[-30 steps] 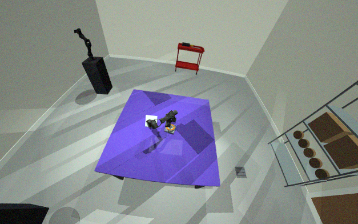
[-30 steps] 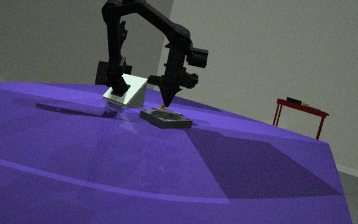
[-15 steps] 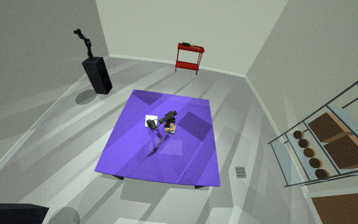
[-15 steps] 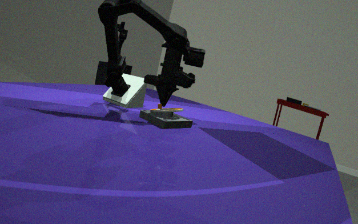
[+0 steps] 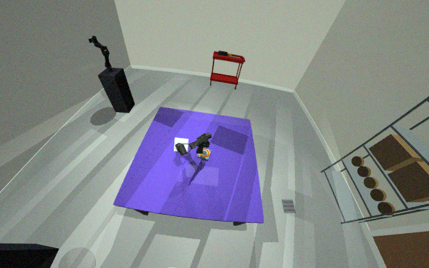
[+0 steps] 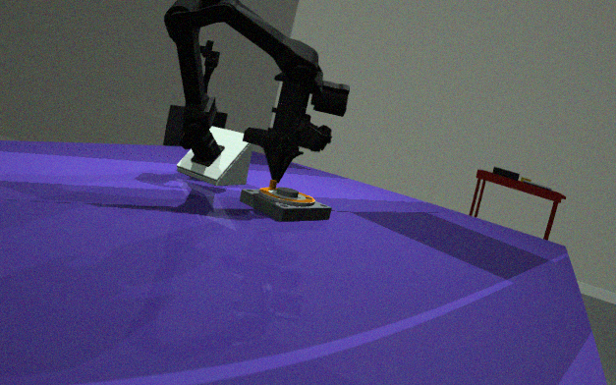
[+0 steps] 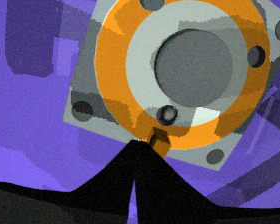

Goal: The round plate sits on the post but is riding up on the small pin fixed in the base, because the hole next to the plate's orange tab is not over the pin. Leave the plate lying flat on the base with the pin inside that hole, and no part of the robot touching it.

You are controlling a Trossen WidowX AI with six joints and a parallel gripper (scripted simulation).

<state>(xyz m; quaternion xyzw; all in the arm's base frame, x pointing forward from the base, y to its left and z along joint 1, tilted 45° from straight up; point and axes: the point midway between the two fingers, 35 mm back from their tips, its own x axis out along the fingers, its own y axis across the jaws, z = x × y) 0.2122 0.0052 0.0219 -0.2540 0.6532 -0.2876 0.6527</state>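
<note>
Now: the grey square base 50 mm ahead of my gripper tip, 20 mm to the right of it and 20 mm below it.
</note>
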